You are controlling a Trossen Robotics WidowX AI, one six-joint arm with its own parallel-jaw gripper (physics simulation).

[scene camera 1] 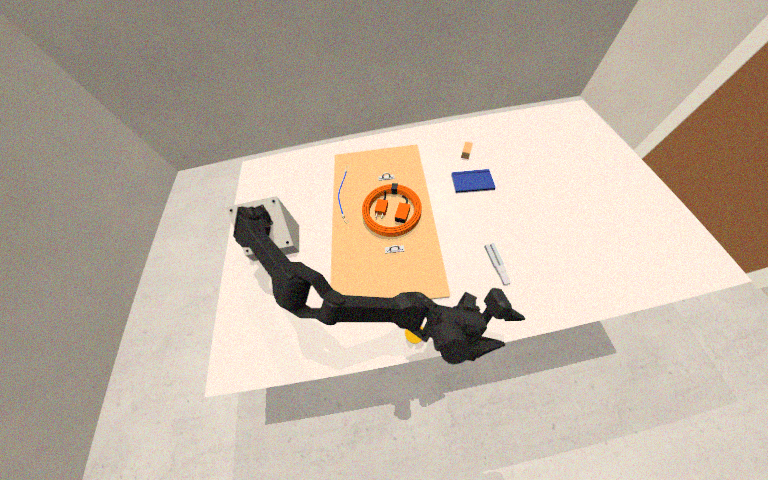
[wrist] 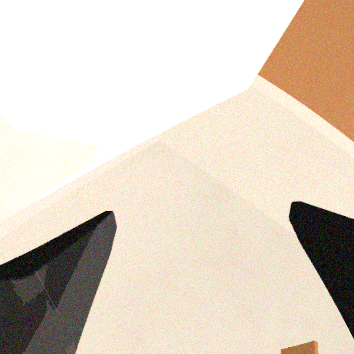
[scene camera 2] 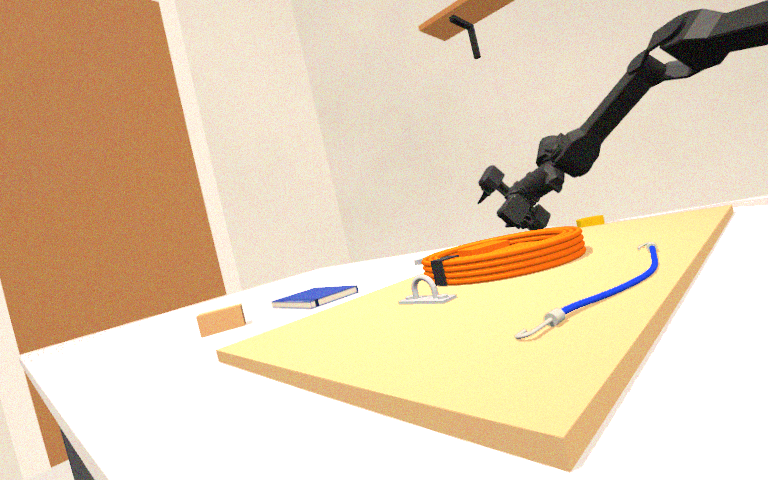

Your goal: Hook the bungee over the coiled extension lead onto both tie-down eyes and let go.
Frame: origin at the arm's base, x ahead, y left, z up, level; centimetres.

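Seen in the pictures: gripper, fingertip midpoint: [scene camera 1: 514,331] [wrist: 202,214] [scene camera 2: 492,214]; arm's base, origin of the base link: [scene camera 1: 258,218].
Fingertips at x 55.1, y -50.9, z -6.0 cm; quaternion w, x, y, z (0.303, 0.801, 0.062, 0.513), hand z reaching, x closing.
Note:
Pixels of each thing's top centre, then the offset from my fingertips to it. Level surfaces: height alone.
- blue bungee, middle of its top: [scene camera 2: 627,270] dx -29.7, dy +60.6, dz -4.7 cm
- wooden board, its level: dz -5.3 cm
- coiled orange extension lead, middle of its top: [scene camera 2: 495,242] [scene camera 1: 391,206] dx -15.3, dy +46.4, dz -2.3 cm
- tie-down eye, middle of its top: [scene camera 2: 420,274] [scene camera 1: 385,172] dx -12.3, dy +61.5, dz -2.7 cm
- yellow disc, middle of its top: [scene camera 2: 589,218] [scene camera 1: 414,332] dx -22.0, dy +7.8, dz -4.7 cm
- grey knife-like tool, middle of its top: [scene camera 1: 498,262] dx +8.3, dy +18.0, dz -5.4 cm
- blue book, middle of its top: [scene camera 2: 312,293] [scene camera 1: 473,179] dx +16.4, dy +49.1, dz -5.4 cm
- small wooden block, middle of its top: [scene camera 2: 219,309] [scene camera 1: 467,147] dx +21.2, dy +63.1, dz -3.6 cm
A blue bungee [scene camera 1: 339,195] [scene camera 2: 611,291] with a pale hook at each end lies slightly bent on the wooden board [scene camera 1: 356,271] [scene camera 2: 453,350], on the robot-base side of the coil and apart from it. The coiled orange extension lead [scene camera 1: 390,230] [scene camera 2: 509,272] lies flat on the board. One tie-down eye [scene camera 1: 386,177] [scene camera 2: 427,300] stands beyond the coil in scene camera 1; the other eye [scene camera 1: 394,249] stands on its opposite side. Neither eye has a hook on it. My gripper [scene camera 1: 513,331] [scene camera 2: 494,213] [wrist: 202,214] is open and empty, raised over the table's front edge, away from the bungee.
A yellow disc [scene camera 1: 414,336] [scene camera 2: 590,221] lies near the front edge, partly under the arm in scene camera 1. A grey knife-like tool [scene camera 1: 497,264], a blue book [scene camera 1: 473,181] [scene camera 2: 317,297] and a small wooden block [scene camera 1: 466,148] [scene camera 2: 220,320] lie beyond the board.

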